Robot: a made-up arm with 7 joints. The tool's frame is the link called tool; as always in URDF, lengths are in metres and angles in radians. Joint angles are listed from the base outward.
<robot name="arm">
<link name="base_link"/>
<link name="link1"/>
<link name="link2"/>
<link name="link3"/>
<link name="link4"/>
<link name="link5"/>
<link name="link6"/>
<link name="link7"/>
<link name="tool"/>
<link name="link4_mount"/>
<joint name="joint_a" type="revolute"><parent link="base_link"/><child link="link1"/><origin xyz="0 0 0.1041" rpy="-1.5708 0 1.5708"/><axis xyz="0 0 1"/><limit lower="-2.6" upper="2.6"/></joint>
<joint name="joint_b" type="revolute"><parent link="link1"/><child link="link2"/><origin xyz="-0.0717 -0.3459 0.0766" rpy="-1.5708 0 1.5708"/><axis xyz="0 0 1"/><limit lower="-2.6" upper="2.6"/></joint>
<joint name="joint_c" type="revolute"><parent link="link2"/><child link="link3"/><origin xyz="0.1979 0.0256 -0.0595" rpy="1.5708 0 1.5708"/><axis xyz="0 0 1"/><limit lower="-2.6" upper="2.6"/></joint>
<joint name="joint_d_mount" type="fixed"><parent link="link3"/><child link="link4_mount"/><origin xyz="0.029 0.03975 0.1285"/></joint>
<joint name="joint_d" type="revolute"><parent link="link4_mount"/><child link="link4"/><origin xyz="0.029 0.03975 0.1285" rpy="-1.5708 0 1.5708"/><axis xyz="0 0 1"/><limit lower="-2.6" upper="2.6"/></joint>
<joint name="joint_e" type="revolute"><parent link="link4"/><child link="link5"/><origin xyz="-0.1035 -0.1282 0.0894" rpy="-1.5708 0 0"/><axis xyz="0 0 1"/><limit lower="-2.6" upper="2.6"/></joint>
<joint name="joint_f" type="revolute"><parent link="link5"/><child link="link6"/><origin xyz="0.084 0.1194 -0.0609" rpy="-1.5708 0 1.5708"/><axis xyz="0 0 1"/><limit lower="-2.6" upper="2.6"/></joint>
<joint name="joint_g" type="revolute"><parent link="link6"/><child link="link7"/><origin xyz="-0.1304 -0.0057 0.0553" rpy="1.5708 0 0"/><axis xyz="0 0 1"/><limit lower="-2.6" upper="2.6"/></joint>
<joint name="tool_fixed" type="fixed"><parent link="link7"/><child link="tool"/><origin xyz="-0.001 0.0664 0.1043"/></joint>
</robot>
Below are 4 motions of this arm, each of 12 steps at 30 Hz.
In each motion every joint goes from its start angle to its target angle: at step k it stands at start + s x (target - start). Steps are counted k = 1, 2, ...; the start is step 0. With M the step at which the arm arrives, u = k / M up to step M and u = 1 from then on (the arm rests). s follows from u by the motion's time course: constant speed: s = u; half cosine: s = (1 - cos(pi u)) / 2; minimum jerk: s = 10 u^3 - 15 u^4 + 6 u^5.
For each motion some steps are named. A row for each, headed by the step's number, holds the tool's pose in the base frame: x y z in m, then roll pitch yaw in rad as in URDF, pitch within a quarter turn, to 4 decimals.
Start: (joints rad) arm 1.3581 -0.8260 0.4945 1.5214 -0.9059 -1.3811 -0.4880
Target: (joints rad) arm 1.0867 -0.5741 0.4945 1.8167 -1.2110 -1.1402 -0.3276
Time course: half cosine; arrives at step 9
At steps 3, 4, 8, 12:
3: -0.5846 -0.0575 0.4092 -2.7243 0.9520 0.7303
4: -0.5647 -0.0832 0.4045 -2.7673 0.9500 0.7598
8: -0.4935 -0.1614 0.3761 -2.9185 0.9090 0.8595
12: -0.4895 -0.1652 0.3741 -2.9268 0.9054 0.8649

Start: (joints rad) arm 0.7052 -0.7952 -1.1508 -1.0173 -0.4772 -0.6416 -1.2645
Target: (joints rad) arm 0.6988 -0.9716 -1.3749 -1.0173 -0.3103 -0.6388 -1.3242
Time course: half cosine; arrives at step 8
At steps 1, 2, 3, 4, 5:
1: -0.4481 0.0504 0.1756 -0.8014 0.3719 -1.7447
2: -0.4531 0.0528 0.1824 -0.8299 0.3983 -1.7581
3: -0.4602 0.0565 0.1925 -0.8737 0.4377 -1.7810
4: -0.4681 0.0610 0.2045 -0.9278 0.4836 -1.8129
5: -0.4755 0.0656 0.2165 -0.9848 0.5284 -1.8503

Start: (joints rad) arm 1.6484 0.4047 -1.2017 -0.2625 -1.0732 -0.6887 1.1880
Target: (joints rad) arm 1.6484 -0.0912 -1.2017 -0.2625 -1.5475 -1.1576 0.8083
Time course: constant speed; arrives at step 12
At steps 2, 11, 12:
2: -0.0210 -0.3076 0.1462 -1.4253 1.1577 0.9759
11: -0.2392 -0.3534 0.1061 -1.9193 0.6493 0.5827
12: -0.2634 -0.3536 0.1038 -1.9618 0.6017 0.5620

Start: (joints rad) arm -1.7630 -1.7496 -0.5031 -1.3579 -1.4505 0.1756 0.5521
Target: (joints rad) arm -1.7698 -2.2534 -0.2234 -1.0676 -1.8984 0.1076 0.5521
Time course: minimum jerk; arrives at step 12
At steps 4, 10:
4: -0.4111 -0.4157 0.0152 2.5145 -0.2040 2.8906
10: -0.3832 -0.5514 0.0163 2.6368 0.3711 -2.8882

